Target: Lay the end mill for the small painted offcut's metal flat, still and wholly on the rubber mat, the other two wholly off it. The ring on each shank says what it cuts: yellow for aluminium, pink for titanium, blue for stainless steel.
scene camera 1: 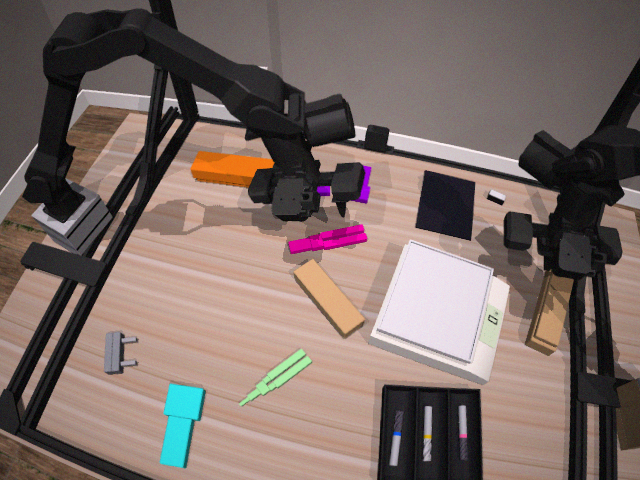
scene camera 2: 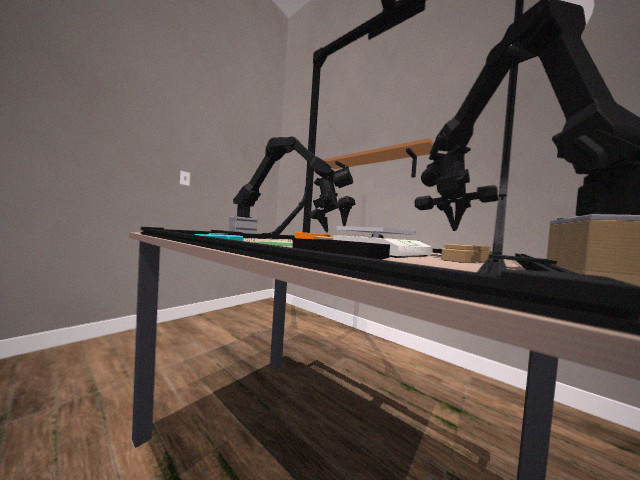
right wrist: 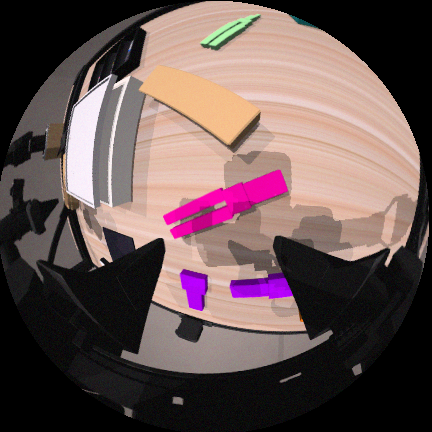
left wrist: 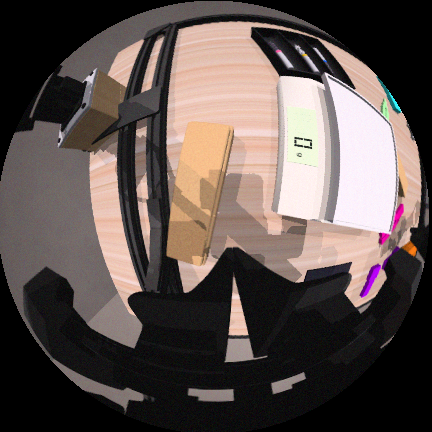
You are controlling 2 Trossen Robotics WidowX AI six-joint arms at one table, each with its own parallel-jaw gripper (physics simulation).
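Places are measured from the left arm's base along level axes (x right, y ahead, z up), in centimetres.
Pixels of known places: left gripper, fingertip midpoint: [scene camera 1: 545,268] [scene camera 2: 454,230] [right wrist: 57,199] [left wrist: 231,252]; right gripper, fingertip midpoint: [scene camera 1: 321,215] [scene camera 2: 335,229] [right wrist: 220,243]; left arm's base, link origin: [scene camera 2: 619,219] [right wrist: 44,142] [left wrist: 72,105]; right arm's base, link origin: [scene camera 1: 64,204] [scene camera 2: 243,217].
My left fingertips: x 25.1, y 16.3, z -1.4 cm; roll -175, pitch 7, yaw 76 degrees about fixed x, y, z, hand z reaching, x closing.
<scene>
Ahead of a thing's pixels: the offset from my left fingertips to its top centre. "spot": to the spot under its first point. Level surfaces: height alone.
A black three-slot tray {dz -4.4, dx -25.6, dy +21.5 cm} [scene camera 1: 431,388] [scene camera 2: 341,249] holds the blue-ringed {dz -5.9, dx -25.4, dy +26.5 cm} [scene camera 1: 395,449], yellow-ringed {dz -5.9, dx -24.9, dy +21.8 cm} [scene camera 1: 428,421] and pink-ringed {dz -5.9, dx -25.0, dy +16.2 cm} [scene camera 1: 462,421] end mills, left to right in scene camera 1. The dark rubber mat {dz -7.0 cm} [scene camera 1: 445,205] [left wrist: 327,272] [right wrist: 119,241] lies at the back with no end mill on it. A small block {dz -5.7, dx +20.3, dy +2.6 cm} [scene camera 1: 496,196], white on top with a dark side, probably the painted offcut, lies right of the mat. My left gripper [scene camera 2: 454,227] [left wrist: 231,252] is shut and empty, above the table near the wooden block. My right gripper [scene camera 2: 335,226] [right wrist: 220,243] is open and empty above the purple pieces.
A white scale {spot: dz -1.1, dx -5.5, dy +20.4 cm} [scene camera 1: 434,302] reading 0 stands between mat and tray. Tan wooden blocks {dz -4.1, dx -2.8, dy +36.9 cm} [scene camera 1: 329,298] {dz -3.5, dx -4.9, dy -2.7 cm} [scene camera 1: 550,312] flank it. Pink {dz -6.0, dx +9.2, dy +37.1 cm} [scene camera 1: 328,239], purple {dz -6.0, dx +22.8, dy +30.5 cm} [scene camera 1: 364,192], orange {dz -3.3, dx +24.6, dy +55.7 cm} [scene camera 1: 227,167], green {dz -6.3, dx -16.6, dy +45.1 cm} [scene camera 1: 276,377], cyan {dz -5.5, dx -24.7, dy +59.0 cm} [scene camera 1: 178,426] and grey {dz -5.5, dx -13.7, dy +71.0 cm} [scene camera 1: 113,352] pieces lie around leftward.
</scene>
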